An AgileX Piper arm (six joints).
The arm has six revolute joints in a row. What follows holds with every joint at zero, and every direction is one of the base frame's. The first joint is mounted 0.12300 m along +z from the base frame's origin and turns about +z. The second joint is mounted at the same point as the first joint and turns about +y. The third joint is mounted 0.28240 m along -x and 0.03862 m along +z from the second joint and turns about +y. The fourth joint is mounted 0.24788 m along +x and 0.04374 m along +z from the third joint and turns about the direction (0.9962, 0, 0.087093). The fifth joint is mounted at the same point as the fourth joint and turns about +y. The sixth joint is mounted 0.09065 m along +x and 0.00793 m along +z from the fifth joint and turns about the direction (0.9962, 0, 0.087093). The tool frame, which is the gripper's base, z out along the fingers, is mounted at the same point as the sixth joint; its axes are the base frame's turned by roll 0.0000, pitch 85.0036 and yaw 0.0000 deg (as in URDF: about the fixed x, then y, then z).
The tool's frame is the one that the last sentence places.
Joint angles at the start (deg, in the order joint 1, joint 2, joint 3, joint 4, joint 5, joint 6):
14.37 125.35 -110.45 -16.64 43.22 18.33
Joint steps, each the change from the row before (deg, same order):
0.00 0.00 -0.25 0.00 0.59 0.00
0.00 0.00 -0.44 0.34 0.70 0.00
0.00 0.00 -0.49 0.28 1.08 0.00
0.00 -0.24 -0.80 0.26 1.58 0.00
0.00 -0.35 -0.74 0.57 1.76 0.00
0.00 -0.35 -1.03 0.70 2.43 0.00
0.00 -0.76 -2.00 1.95 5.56 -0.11
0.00 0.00 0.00 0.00 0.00 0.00
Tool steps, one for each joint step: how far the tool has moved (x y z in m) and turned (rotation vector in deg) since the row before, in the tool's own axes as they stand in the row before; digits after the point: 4 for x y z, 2 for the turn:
-0.0003 -0.0003 -0.0008 0.16 0.32 0.05
-0.0008 -0.0001 -0.0014 -0.05 0.31 0.33
-0.0005 -0.0003 -0.0016 0.09 0.61 0.29
-0.0019 -0.0009 -0.0046 0.19 0.55 0.39
-0.0016 -0.0007 -0.0054 0.01 0.75 0.60
-0.0016 -0.0009 -0.0065 0.05 1.14 0.72
-0.0012 -0.0013 -0.0137 -0.24 3.11 1.55
0.0000 0.0000 0.0000 0.00 0.00 0.00

